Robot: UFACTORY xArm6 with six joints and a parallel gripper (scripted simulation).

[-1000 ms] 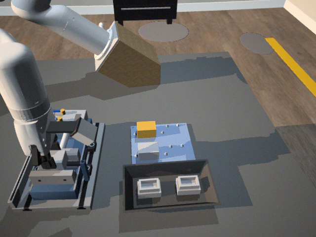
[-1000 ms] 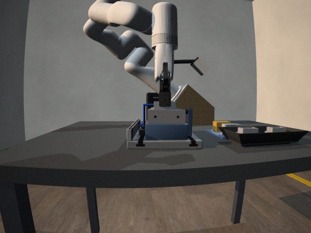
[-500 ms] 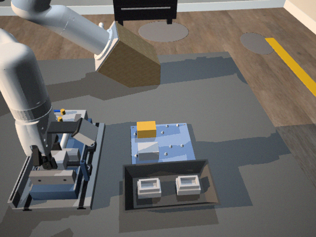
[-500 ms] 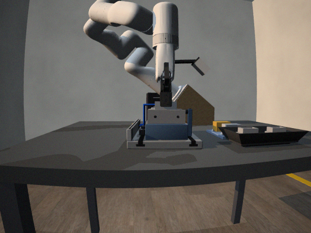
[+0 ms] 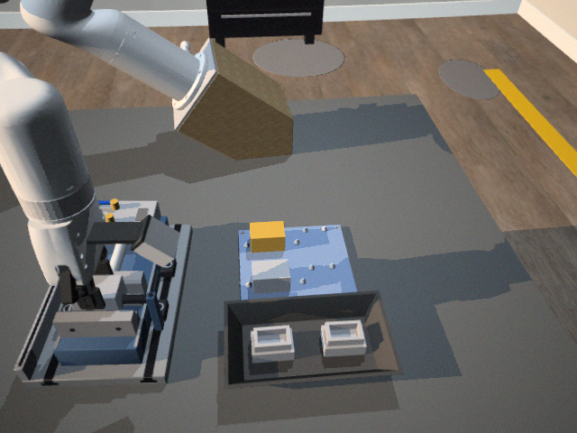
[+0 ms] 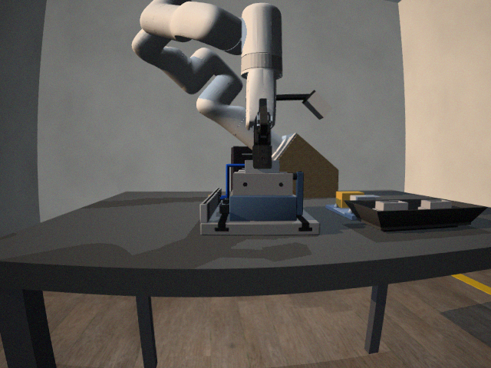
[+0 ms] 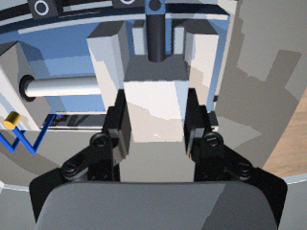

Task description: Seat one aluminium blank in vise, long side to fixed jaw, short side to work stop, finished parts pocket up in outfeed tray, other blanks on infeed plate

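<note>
Right now the fixed jaw is 50 mm below my hand and 30 mm ahead of it. From my hand the other things lie so: cylinder block: 160 mm behind, 50 mm below, 10 mm to the left; then work stop rod: 50 mm to the left, 30 mm below; then cylinder rod: 90 mm behind, 50 mm below, 10 mm to the left.
</note>
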